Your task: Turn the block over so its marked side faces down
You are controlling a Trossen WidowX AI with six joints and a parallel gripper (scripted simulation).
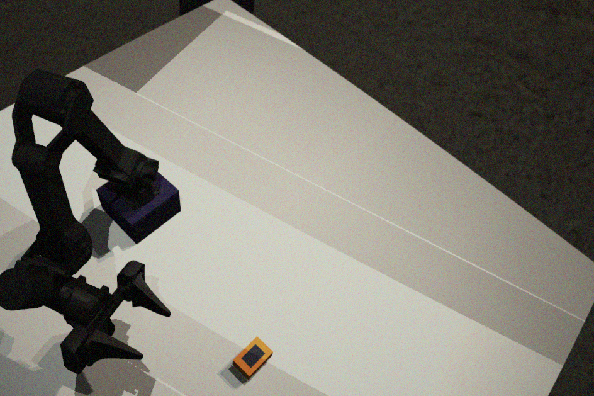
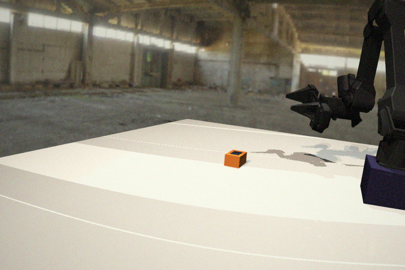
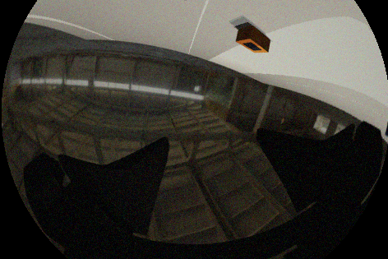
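Now: gripper tip 15 cm above the orange block, 11 cm to the right of it and 10 cm short of it.
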